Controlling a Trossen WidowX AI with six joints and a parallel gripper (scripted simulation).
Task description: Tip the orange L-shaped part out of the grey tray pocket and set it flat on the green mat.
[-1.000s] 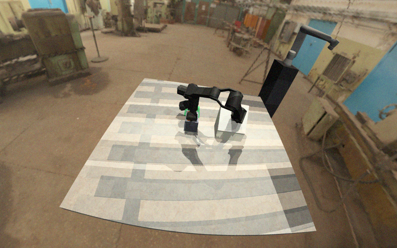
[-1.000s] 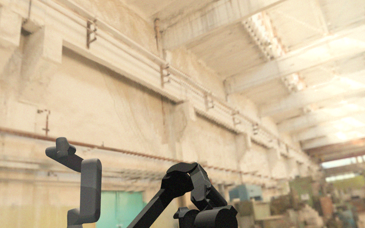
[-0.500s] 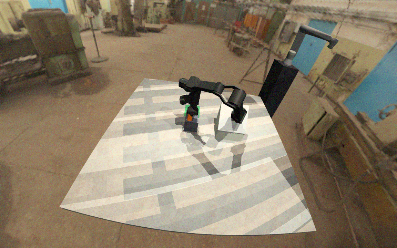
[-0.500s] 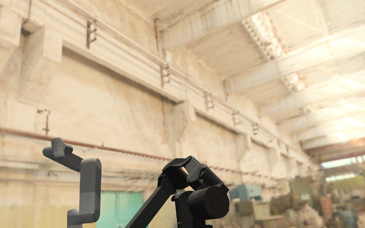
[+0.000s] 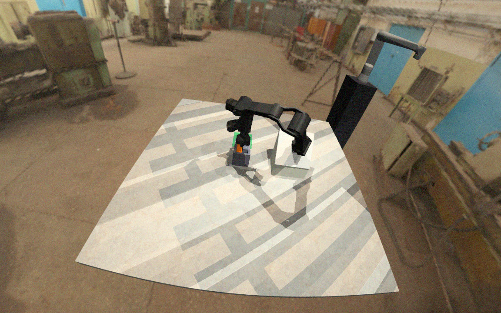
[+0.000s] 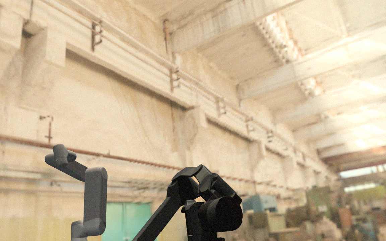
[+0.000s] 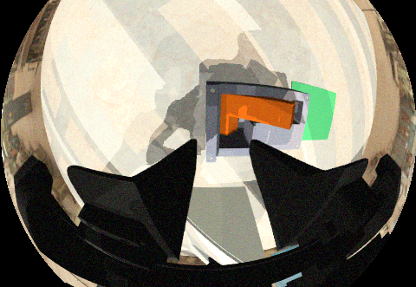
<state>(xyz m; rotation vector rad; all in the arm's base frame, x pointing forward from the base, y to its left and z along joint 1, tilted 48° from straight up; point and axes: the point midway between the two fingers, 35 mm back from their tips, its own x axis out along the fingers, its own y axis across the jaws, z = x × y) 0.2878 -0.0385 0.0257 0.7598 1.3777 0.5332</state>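
The orange L-shaped part is 1 cm behind my gripper tip, 4 cm to the right of it and 10 cm below it. Round my gripper tip: green mat: 3 cm behind, 22 cm to the right, 16 cm below.
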